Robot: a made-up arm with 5 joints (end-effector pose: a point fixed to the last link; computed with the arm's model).
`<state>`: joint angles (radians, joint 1 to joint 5).
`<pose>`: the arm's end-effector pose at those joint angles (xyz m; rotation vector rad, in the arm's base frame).
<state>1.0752 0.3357 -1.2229 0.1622 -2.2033</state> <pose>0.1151 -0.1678 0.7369 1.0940 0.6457 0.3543</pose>
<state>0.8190 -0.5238 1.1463 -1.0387 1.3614</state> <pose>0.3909 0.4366 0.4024 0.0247 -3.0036 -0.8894</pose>
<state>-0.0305 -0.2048 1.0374 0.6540 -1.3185</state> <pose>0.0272 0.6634 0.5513 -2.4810 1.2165 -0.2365</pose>
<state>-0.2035 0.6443 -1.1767 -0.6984 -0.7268</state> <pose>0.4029 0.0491 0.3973 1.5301 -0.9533 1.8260</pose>
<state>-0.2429 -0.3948 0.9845 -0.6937 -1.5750</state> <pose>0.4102 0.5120 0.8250 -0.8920 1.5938 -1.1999</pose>
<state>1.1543 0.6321 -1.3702 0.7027 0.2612</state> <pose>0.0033 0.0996 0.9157 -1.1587 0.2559 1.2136</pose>
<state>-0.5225 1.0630 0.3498 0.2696 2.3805</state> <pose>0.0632 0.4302 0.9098 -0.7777 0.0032 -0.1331</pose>
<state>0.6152 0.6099 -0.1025 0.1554 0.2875</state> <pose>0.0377 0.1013 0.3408 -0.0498 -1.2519 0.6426</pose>
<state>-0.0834 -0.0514 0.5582 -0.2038 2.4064</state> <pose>0.2279 0.5615 0.4550 -1.1414 -1.1093 -1.2711</pose>
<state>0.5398 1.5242 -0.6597 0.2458 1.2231</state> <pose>-0.0301 0.1469 0.7322 -0.7779 -0.2236 0.6891</pose>
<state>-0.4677 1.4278 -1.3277 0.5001 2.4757</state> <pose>0.0320 -0.1674 0.7126 -1.2700 -0.9400 1.2870</pose>
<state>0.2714 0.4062 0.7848 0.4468 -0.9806</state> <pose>0.1283 0.6066 0.4383 2.0503 -1.6824 -0.0847</pose>
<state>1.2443 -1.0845 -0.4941 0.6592 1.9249</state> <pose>0.2907 -0.3078 0.6003 1.6075 1.7311 -0.8177</pose>
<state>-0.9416 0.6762 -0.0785 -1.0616 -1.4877</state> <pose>0.4989 0.3763 0.6972 -1.5492 1.9612 -0.9053</pose>
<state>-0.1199 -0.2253 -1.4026 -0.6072 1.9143</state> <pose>0.3637 -0.1310 0.5933 1.4425 2.3366 -0.5396</pose>
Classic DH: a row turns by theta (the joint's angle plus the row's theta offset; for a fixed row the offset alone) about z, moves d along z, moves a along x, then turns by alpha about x. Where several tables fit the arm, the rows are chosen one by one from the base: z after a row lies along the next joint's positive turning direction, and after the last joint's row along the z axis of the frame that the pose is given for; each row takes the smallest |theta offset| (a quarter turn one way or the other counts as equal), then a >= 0, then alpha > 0; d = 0 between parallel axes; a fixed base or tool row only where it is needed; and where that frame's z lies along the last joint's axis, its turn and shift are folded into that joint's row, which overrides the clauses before.
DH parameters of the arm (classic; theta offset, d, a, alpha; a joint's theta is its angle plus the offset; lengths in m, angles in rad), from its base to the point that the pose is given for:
base (fixed): 1.5708 0.62 0.11 -1.5708
joint 1: -1.3985 -0.2558 -0.0197 -1.8353
joint 2: 0 0.0927 0.1469 -1.3063
joint 3: 0.1723 -0.1301 -0.08 1.5708
joint 4: 1.5708 0.1 0.07 -1.5708
joint 5: 0.6556 0.3471 0.0683 -1.0615
tool (fixed): 1.8415 0.0265 0 0

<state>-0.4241 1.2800 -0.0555 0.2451 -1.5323</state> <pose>0.0113 0.4214 0.7275 2.7339 -0.8712 -0.8331</pose>
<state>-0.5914 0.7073 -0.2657 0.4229 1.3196</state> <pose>-0.0910 0.2524 0.6132 -0.0690 -0.9206 0.0143</pose>
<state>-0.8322 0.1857 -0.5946 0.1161 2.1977</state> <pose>0.0562 0.2967 0.4080 -1.2219 -1.2498 -0.5096</pose>
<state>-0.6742 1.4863 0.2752 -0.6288 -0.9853</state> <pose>0.2922 0.4969 0.6513 1.9542 -1.7758 -0.7165</pose>
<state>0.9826 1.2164 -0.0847 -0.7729 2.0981</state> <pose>0.1823 0.0732 0.3050 -2.3163 -1.3834 0.0955</pose>
